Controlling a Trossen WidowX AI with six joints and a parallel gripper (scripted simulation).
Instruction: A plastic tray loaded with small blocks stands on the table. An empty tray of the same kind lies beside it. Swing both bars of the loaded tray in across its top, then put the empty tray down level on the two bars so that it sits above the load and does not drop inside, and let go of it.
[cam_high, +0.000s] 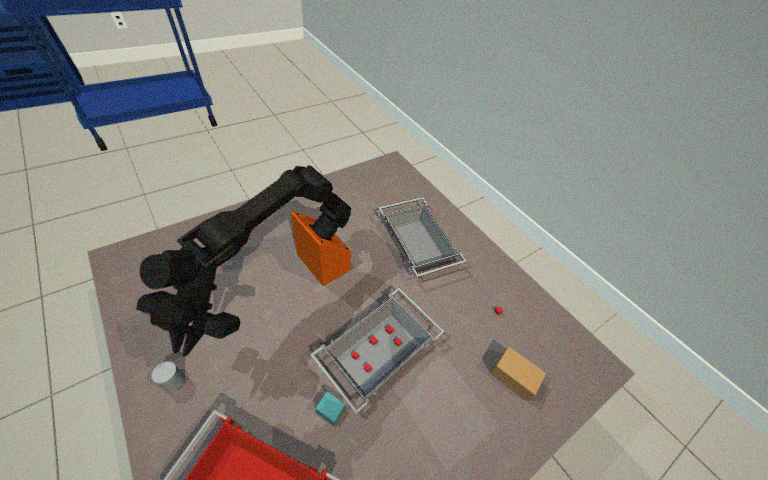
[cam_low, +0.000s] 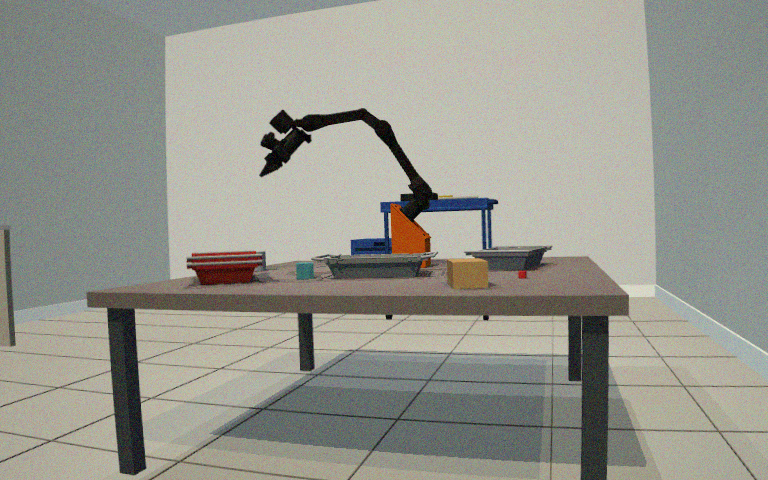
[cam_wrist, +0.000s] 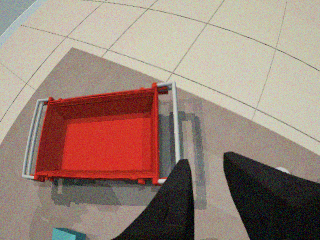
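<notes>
My gripper tip is 310 mm above the teal cube, 210 mm to the right of it and 200 mm short of it. The rest, counted from my gripper tip: tray (820 mm to the left, 290 mm below, 100 mm behind); then tan box (700 mm to the left, 460 mm ahead, 300 mm below); then grey cylinder (300 mm below, 130 mm behind, 80 mm to the right).
</notes>
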